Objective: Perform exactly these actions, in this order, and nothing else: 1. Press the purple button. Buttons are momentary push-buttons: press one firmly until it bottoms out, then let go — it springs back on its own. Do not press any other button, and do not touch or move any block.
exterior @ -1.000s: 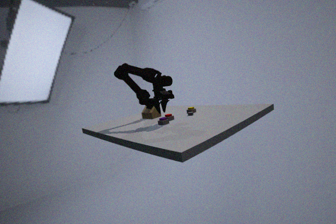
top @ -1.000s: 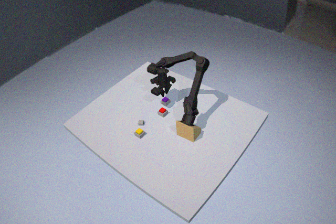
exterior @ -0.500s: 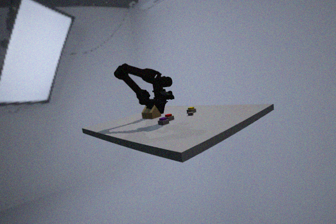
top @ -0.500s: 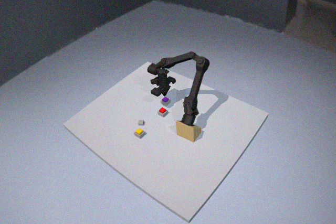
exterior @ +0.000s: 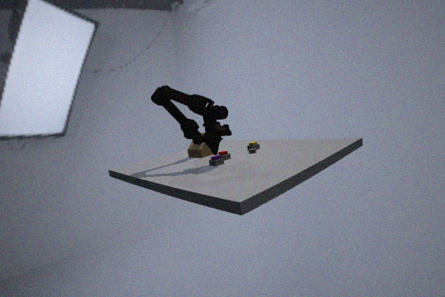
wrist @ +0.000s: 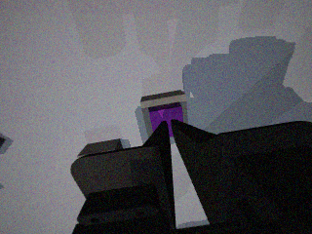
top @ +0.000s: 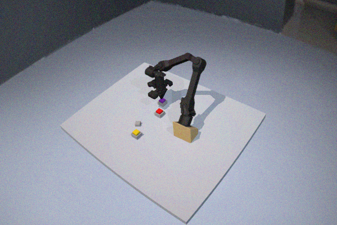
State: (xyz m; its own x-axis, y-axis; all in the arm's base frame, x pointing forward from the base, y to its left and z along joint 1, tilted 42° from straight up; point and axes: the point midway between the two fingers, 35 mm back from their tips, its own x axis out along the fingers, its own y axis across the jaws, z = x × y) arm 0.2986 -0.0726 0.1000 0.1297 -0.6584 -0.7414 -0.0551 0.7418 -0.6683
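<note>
Right now the purple button is 1 cm below my gripper tip. From my gripper tip the other things lie so: red button: 6 cm behind, 9 cm to the left, 1 cm below; small grey block: 2 cm behind, 24 cm to the left, 4 cm below; yellow button: 8 cm behind, 31 cm to the left, 1 cm below.
</note>
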